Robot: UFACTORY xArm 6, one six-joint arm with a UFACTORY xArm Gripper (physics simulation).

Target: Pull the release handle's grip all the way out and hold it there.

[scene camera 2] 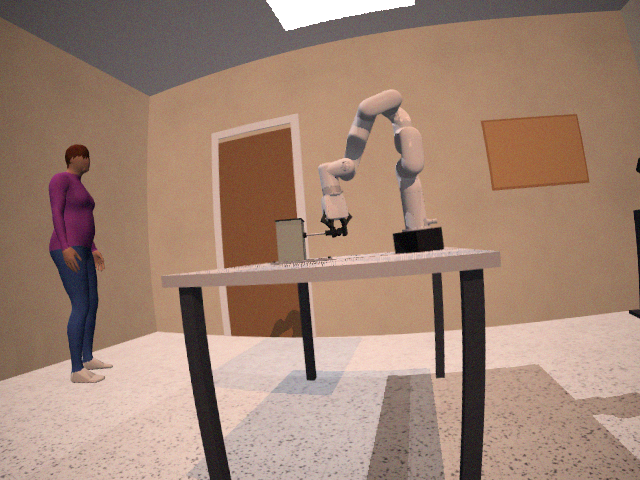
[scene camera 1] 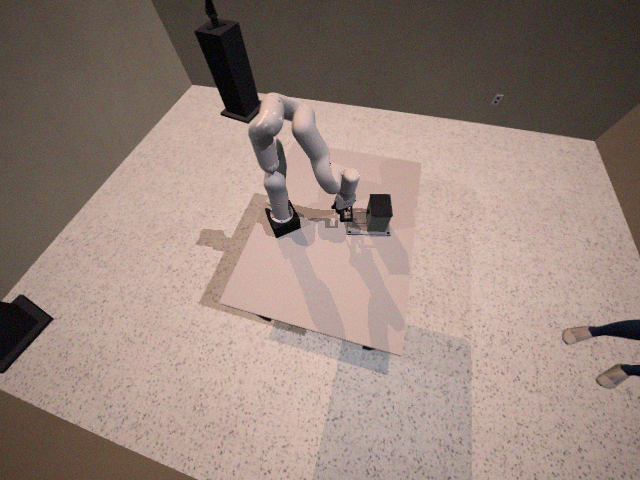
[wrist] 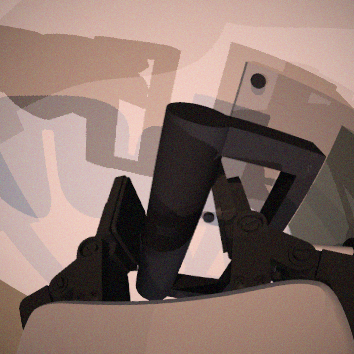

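The release handle's grip (wrist: 182,170) is a thick black bar with a black frame behind it. In the wrist view it runs from upper middle down between the fingers. My gripper (wrist: 172,186) (scene camera 2: 337,232) is shut on the grip, one finger on each side. The handle's housing (scene camera 1: 379,213) (scene camera 2: 291,240) is a grey-green box with a dark top. In scene camera 2 a thin rod (scene camera 2: 315,234) reaches from the housing to the grip, which stands well apart from the box and above the table. In scene camera 1 the gripper largely hides the grip.
A pale base plate (scene camera 1: 356,231) with dark bolts lies under the housing and on the table (scene camera 1: 268,273) (scene camera 2: 232,279). The arm's black base (scene camera 2: 418,240) stands at the other side of the table. A person (scene camera 2: 74,222) stands on the floor away from the table.
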